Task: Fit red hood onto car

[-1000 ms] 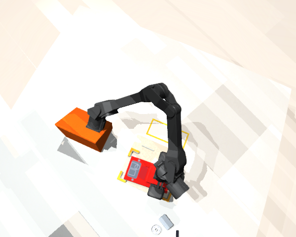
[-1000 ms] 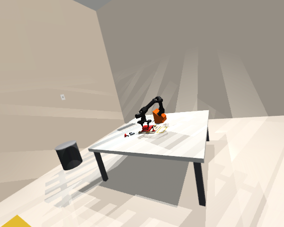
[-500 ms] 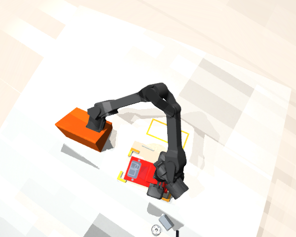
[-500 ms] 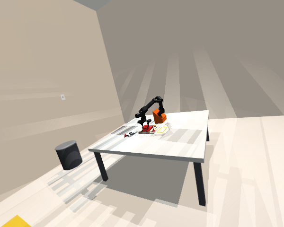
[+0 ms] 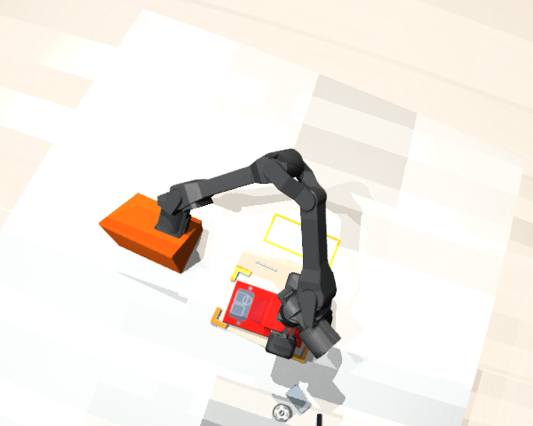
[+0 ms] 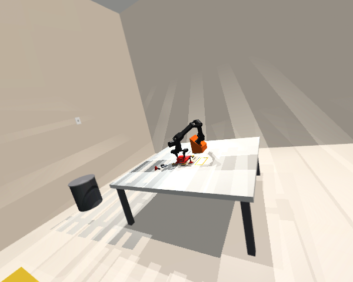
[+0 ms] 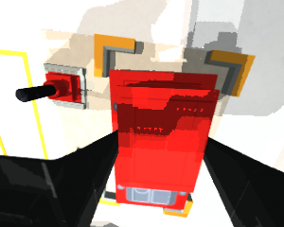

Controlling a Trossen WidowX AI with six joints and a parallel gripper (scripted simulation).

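My gripper tip is now 10 mm below the red hood. Round my gripper tip: grey engine block (30 mm below, 10 mm to the left).
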